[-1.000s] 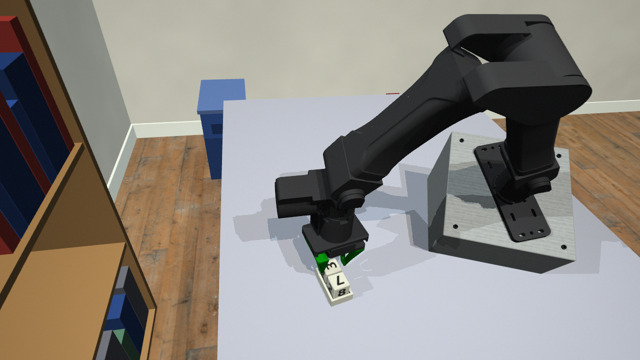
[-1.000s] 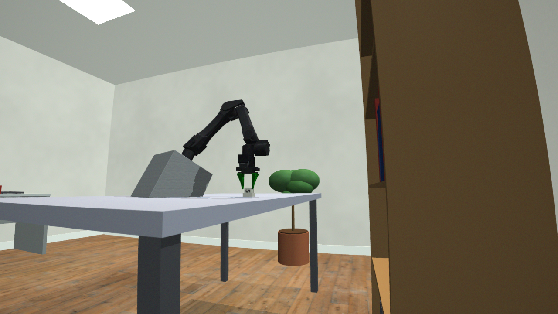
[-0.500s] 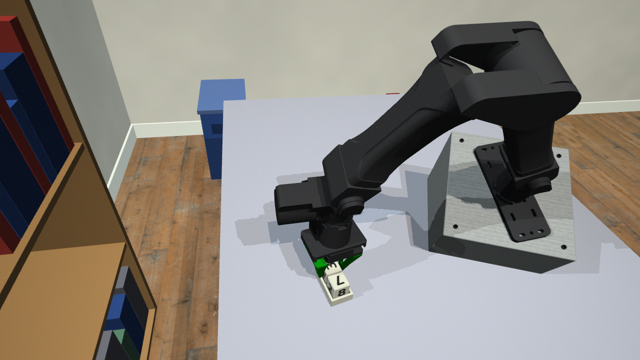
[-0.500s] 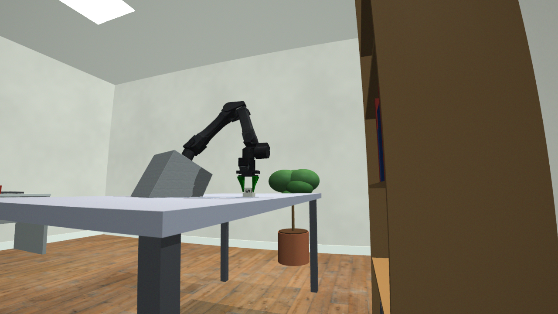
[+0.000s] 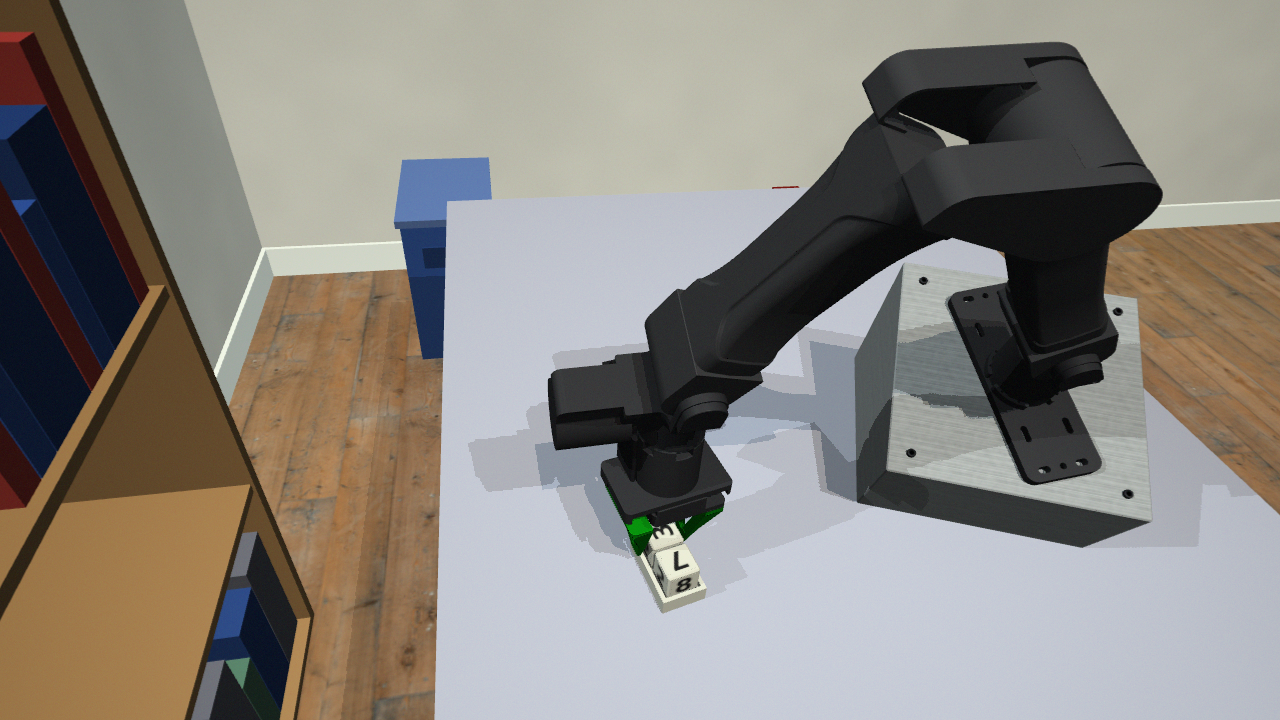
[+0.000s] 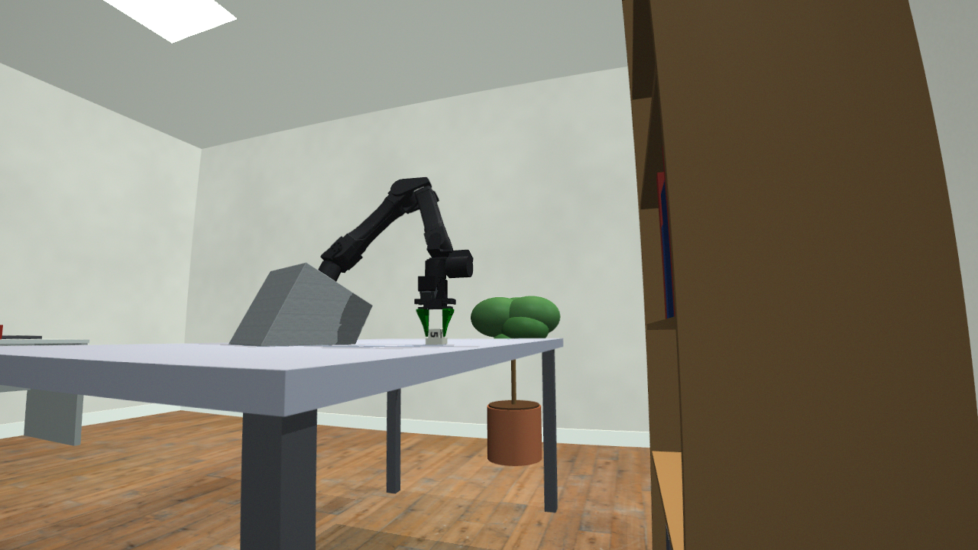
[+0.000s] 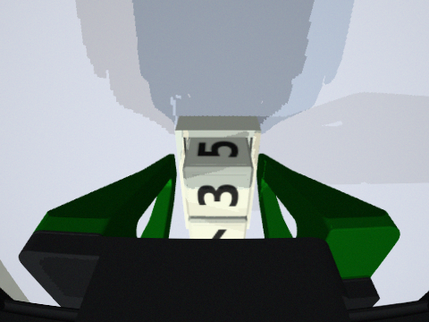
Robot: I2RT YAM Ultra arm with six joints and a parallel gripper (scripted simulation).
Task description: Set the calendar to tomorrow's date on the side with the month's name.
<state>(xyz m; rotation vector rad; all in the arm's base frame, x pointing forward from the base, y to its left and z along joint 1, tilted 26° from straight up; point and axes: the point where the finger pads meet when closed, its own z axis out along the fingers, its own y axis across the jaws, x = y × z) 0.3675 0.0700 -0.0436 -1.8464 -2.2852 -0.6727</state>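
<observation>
The tray is 10 mm behind my hand, 20 mm to the left of it and 20 mm below it.
</observation>
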